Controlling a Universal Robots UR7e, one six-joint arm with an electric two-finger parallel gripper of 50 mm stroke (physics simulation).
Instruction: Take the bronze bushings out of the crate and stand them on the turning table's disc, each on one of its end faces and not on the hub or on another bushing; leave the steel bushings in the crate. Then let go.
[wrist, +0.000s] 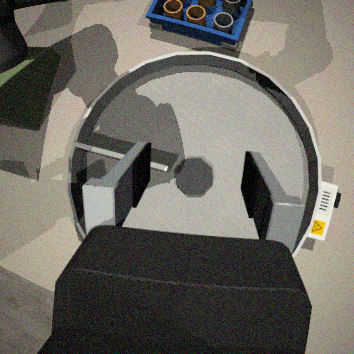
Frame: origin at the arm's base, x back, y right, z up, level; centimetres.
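Seen in the pictures: gripper, fingertip midpoint: (196, 165).
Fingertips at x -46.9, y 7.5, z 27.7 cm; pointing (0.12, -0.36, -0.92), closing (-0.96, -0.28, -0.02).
A point is followed by its place in that frame.
The blue crate (192, 31) @(x -35.2, y -19.8, z -8.2 cm) is partly in view at the top edge. Two bronze bushings (173, 8) @(x -28.9, y -25.0, z -9.7 cm) (195, 14) @(x -33.9, y -24.9, z -9.6 cm) stand in its near row, with a steel bushing (223, 22) @(x -40.1, y -25.2, z -9.8 cm) to their right. Behind them, cut off by the frame edge, are a darker bronze-coloured bushing (206, 2) @(x -35.3, y -28.0, z -8.2 cm) and a steel bushing (232, 5) @(x -40.7, y -28.6, z -7.4 cm). The turning table's disc (235, 115) @(x -48.7, y -5.2, z -5.3 cm) lies below the crate in the view, with a dark hub (194, 177) @(x -46.0, y 7.3, z -4.5 cm) at its middle. No bushing shows on the visible part of the disc. My gripper (196, 165) @(x -46.9, y 7.5, z 27.7 cm) is open and empty above the disc; its body hides the disc's near part.
A raised rim (198, 56) @(x -39.3, y -12.3, z -2.7 cm) surrounds the disc. A thin light bar (122, 156) reaches from the left rim towards the hub. A white box with a yellow warning label (324, 207) @(x -69.3, y 3.8, z -4.8 cm) is on the rim's right side. A dark green object (30, 95) @(x -10.5, y 3.9, z -4.1 cm) stands at the left.
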